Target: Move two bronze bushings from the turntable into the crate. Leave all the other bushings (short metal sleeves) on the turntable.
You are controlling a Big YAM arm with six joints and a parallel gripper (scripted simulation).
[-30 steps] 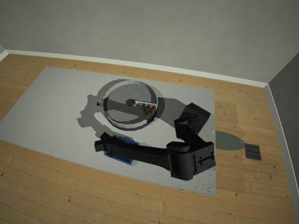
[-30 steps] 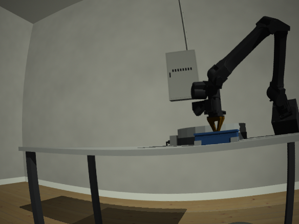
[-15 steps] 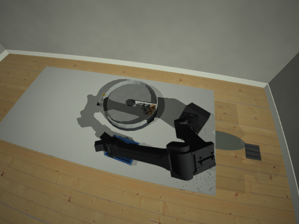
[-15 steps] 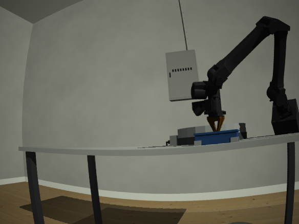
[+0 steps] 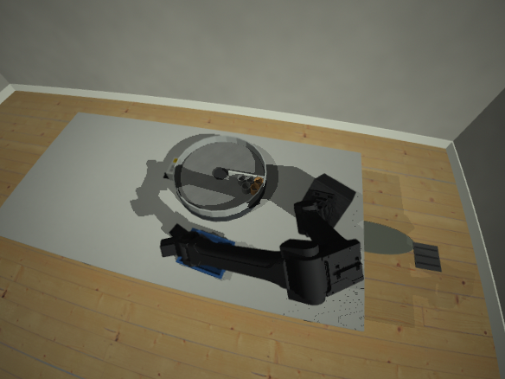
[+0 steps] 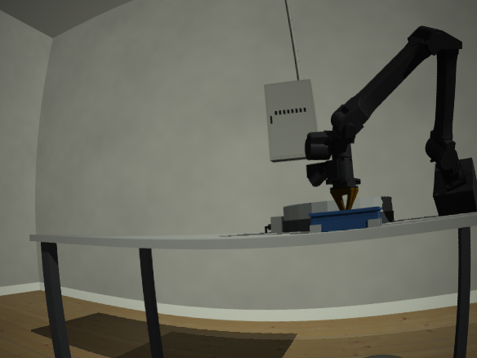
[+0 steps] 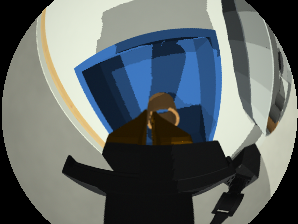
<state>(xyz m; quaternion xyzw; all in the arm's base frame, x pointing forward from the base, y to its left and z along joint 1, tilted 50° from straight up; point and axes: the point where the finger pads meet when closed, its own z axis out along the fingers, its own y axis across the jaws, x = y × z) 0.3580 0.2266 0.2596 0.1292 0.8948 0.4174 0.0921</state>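
My gripper is now 20 mm to the left of the blue crate and 20 mm above it. Round my hand: round grey turntable: 120 mm ahead, 360 mm to the right, 10 mm above.
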